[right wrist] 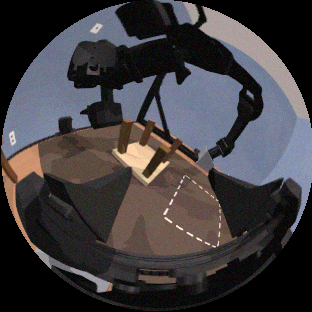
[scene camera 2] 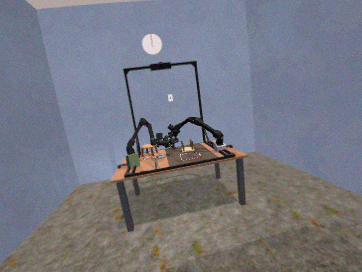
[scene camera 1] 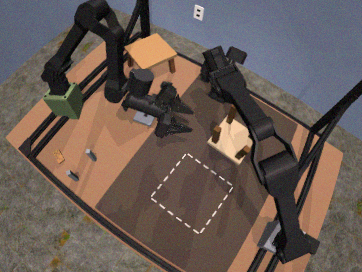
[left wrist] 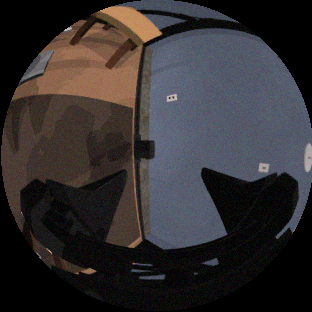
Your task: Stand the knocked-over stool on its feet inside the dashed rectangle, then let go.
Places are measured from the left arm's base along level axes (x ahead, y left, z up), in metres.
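Pixels of known places: left gripper, fingertip midpoint: (right wrist: 79,94) (scene camera 2: 173,138) (left wrist: 164,172); right gripper, fingertip midpoint: (right wrist: 171,172) (scene camera 2: 175,143) (scene camera 1: 192,121); left arm's base at its link origin: (right wrist: 209,154) (scene camera 2: 219,143) (scene camera 1: 285,239); right arm's base at its link origin: (scene camera 2: 131,154) (scene camera 1: 59,89).
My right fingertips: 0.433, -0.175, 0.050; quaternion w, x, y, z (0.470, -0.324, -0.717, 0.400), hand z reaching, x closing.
Observation:
For each thing: its top centre in the pictures, then the offset to it from my right fingertips, as dx, dy, dz. Level surfaces: height alone.
- pale stool at its top centre: (right wrist: 156,129) (scene camera 1: 241,126) (scene camera 2: 186,140) -0.139, -0.078, -0.014
- dark mat at its surface level: dz -0.125
- small orange table at its top centre: (scene camera 1: 150,49) (scene camera 2: 148,145) +0.301, -0.205, -0.016
- orange tile at its top centre: (scene camera 1: 58,156) +0.367, +0.314, -0.120
The pale stool (scene camera 1: 229,142) (scene camera 2: 188,149) (right wrist: 141,155) lies upside down on the dark mat (scene camera 1: 135,175), its seat flat and its brown legs pointing up. In scene camera 1 the left arm hides part of it. The dashed rectangle (scene camera 1: 151,197) (right wrist: 165,216) is beside it, toward the front, apart from the stool. My right gripper (scene camera 1: 190,121) (right wrist: 171,172) is open and empty, to the left of the stool in scene camera 1. My left gripper (left wrist: 164,172) is open and empty, raised behind the stool near the back edge; its fingertips are hard to make out in scene camera 1.
A small orange table (scene camera 1: 151,51) (scene camera 2: 149,146) (left wrist: 130,22) stands upright at the back left. A green block (scene camera 1: 65,101) (scene camera 2: 132,160) is by the right arm's base. Two grey pieces (scene camera 1: 90,154) (scene camera 1: 72,175) and an orange tile (scene camera 1: 59,156) are at the left.

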